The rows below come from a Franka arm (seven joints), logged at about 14 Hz.
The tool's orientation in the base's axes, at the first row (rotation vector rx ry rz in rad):
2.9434, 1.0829, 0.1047
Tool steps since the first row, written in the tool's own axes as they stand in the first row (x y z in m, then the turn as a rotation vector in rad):
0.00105, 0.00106, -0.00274, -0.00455, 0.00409, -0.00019
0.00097, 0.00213, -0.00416, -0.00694, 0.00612, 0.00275
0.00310, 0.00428, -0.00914, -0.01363, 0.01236, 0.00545
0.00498, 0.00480, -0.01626, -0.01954, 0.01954, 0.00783
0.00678, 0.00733, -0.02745, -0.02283, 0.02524, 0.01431
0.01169, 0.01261, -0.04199, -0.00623, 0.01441, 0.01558
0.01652, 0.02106, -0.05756, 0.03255, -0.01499, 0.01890
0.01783, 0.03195, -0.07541, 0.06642, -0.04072, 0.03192
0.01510, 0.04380, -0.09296, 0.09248, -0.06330, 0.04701
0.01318, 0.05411, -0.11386, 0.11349, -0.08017, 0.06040
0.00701, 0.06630, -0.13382, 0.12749, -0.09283, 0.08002
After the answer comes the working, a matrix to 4 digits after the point.
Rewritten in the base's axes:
0.00131, -0.00018, 0.00283, -0.00082, -0.00607, 0.00002
0.00185, -0.00108, 0.00427, -0.00113, -0.00910, -0.00301
0.00454, -0.00143, 0.00942, -0.00201, -0.01813, -0.00595
0.00585, -0.00075, 0.01666, -0.00170, -0.02738, -0.00850
0.00814, -0.00173, 0.02800, -0.00009, -0.03373, -0.01501
0.01436, -0.00286, 0.04295, 0.00559, -0.01470, -0.01555
0.02251, -0.00648, 0.05900, 0.01623, 0.03287, -0.01726
0.02941, -0.01428, 0.07718, 0.02613, 0.07466, -0.02885
0.03389, -0.02542, 0.09483, 0.03228, 0.10903, -0.04290
0.03777, -0.03493, 0.11584, 0.03817, 0.13575, -0.05542
0.03970, -0.04860, 0.13570, 0.04186, 0.15484, -0.07447

The tool's axes in the first row as the columns of a matrix, in the base's axes (rounded; the answer above uses it unrounded):
0.7596, 0.6473, 0.0638
0.6475, -0.7618, 0.0197
0.0614, 0.0264, -0.9978

